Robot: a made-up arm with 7 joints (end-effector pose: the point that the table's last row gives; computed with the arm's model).
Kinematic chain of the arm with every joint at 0, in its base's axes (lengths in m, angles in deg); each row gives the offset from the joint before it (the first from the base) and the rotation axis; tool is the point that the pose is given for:
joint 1: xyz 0 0 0.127 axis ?
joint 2: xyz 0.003 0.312 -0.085 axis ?
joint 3: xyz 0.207 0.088 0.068 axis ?
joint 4: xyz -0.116 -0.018 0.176 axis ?
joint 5: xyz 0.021 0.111 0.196 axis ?
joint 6: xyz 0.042 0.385 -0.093 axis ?
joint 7: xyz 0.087 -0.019 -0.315 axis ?
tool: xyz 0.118 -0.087 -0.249
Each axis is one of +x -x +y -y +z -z.
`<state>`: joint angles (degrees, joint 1 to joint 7).
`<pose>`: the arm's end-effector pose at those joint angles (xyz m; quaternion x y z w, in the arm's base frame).
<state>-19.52 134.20 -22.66 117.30 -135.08 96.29 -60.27</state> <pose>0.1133 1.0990 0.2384 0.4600 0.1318 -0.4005 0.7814</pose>
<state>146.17 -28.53 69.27 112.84 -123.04 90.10 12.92</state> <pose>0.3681 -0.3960 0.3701 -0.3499 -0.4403 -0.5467 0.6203</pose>
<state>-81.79 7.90 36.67 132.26 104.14 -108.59 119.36</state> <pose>0.0990 -0.5612 0.0048 0.2064 -0.6303 -0.6313 0.4020</pose>
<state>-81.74 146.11 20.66 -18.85 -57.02 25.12 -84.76</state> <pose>0.2121 -0.2982 0.2745 -0.5222 -0.7534 -0.0254 0.3988</pose>
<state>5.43 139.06 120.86 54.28 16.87 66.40 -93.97</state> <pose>-0.4842 0.0545 -0.4135 0.4797 0.2889 0.6751 0.4803</pose>
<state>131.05 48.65 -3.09 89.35 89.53 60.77 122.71</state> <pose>0.4509 0.9553 -0.5119 0.8002 0.0017 -0.1242 0.5867</pose>
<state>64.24 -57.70 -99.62 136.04 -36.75 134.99 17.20</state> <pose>0.1801 -0.3023 0.6602 0.9603 -0.2434 0.1112 0.0792</pose>
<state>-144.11 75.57 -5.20 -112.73 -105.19 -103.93 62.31</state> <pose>-0.3223 0.3836 0.5948 0.7565 0.1837 0.6276 0.0089</pose>
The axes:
joint 1: +y
joint 2: +z
joint 3: -y
joint 4: +x
joint 5: -y
joint 6: +y
joint 7: +z

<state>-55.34 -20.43 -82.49 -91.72 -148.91 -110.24 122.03</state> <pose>-0.5004 0.2286 0.0651 0.1172 0.7271 0.5519 0.3911</pose>
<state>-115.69 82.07 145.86 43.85 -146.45 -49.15 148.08</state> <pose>1.1064 0.7208 0.3764 0.7322 -0.4338 -0.0211 0.5247</pose>
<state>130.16 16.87 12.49 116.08 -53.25 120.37 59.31</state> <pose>0.2338 -0.4825 0.0088 -0.7151 0.2001 -0.1703 0.6477</pose>
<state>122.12 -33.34 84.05 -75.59 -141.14 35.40 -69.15</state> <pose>-0.5663 1.0184 -0.2522 0.5314 -0.3022 0.5243 0.5928</pose>
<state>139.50 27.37 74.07 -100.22 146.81 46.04 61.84</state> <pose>-0.1439 1.1844 -0.3543 -0.1751 -0.2327 0.8977 0.3306</pose>
